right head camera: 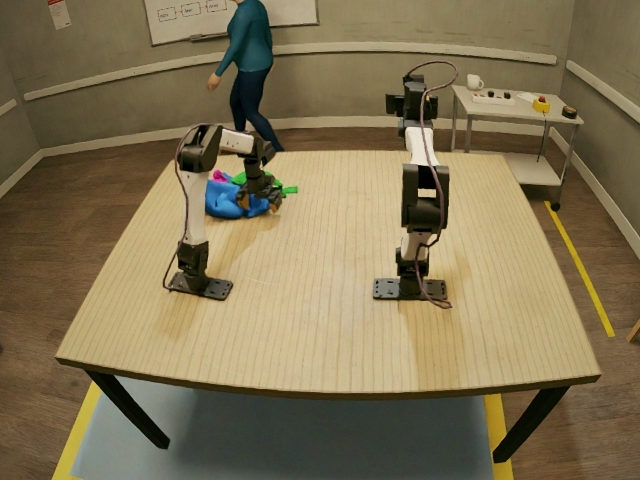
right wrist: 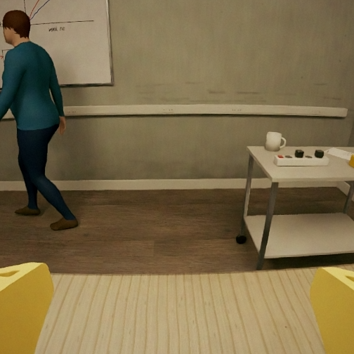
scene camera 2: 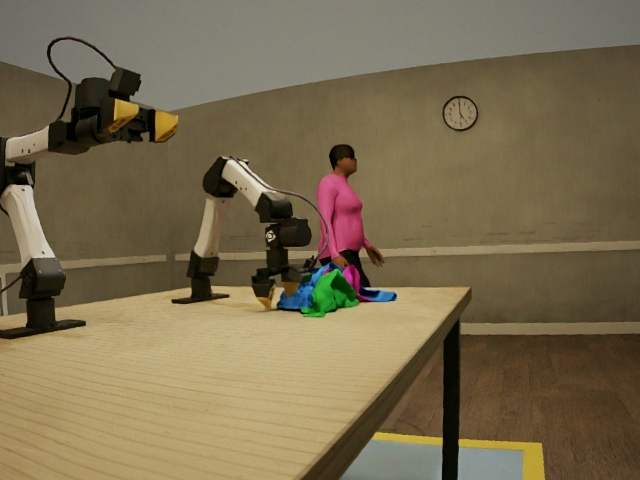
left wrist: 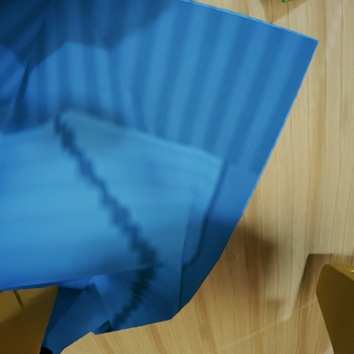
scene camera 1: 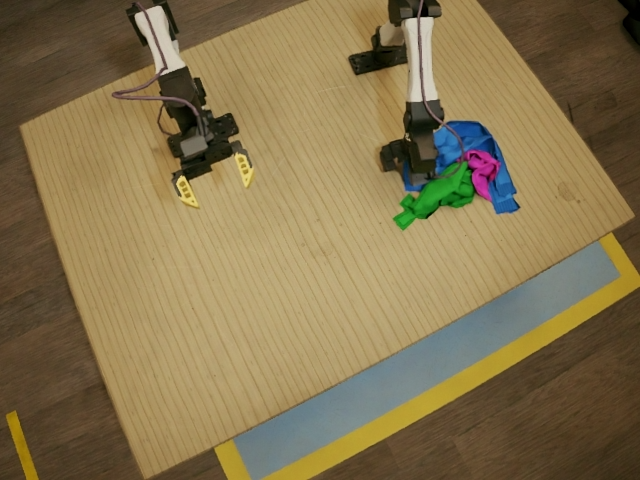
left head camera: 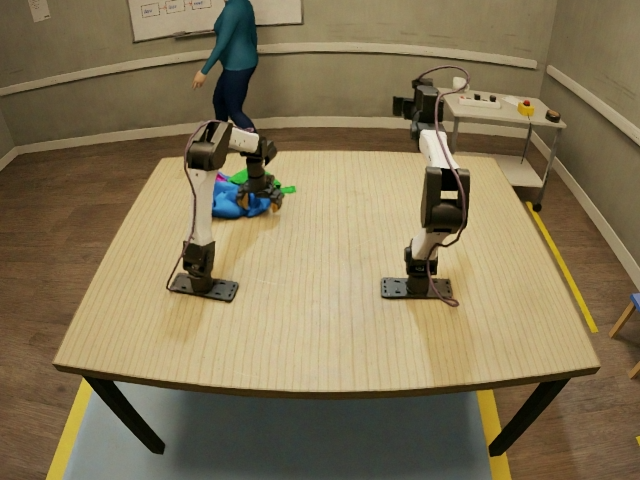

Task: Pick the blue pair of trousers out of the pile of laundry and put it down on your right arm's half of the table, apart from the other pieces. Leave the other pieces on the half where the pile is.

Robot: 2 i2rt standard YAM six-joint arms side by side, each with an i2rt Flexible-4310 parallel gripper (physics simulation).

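The blue trousers [left head camera: 225, 203] [right head camera: 222, 198] [scene camera 1: 504, 178] [scene camera 2: 295, 300] [left wrist: 125, 190] lie crumpled in the pile, partly under a green piece [scene camera 1: 444, 191] [scene camera 2: 333, 294] and a magenta piece [scene camera 1: 483, 167] [scene camera 2: 352, 276]. My left gripper [left head camera: 260, 205] [right head camera: 260, 204] [scene camera 2: 278, 299] [left wrist: 187, 278] is open, pointing down, low at the trousers' edge. In the left wrist view one finger is beside the blue cloth, the other over bare wood. My right gripper [scene camera 1: 221, 196] [scene camera 2: 140, 129] [right wrist: 180, 280] is open and empty, raised high, away from the pile. The left arm hides part of the pile in the head views.
Both arms stand on the wooden table [left head camera: 315, 330] [right head camera: 315, 330] [scene camera 1: 289, 310]. A wheeled cart [left head camera: 555, 149] [right head camera: 573, 149] with a mug [right head camera: 474, 82] stands beyond the table at the back right in the head views. A person [left head camera: 240, 46] [right head camera: 253, 46] is behind the table.
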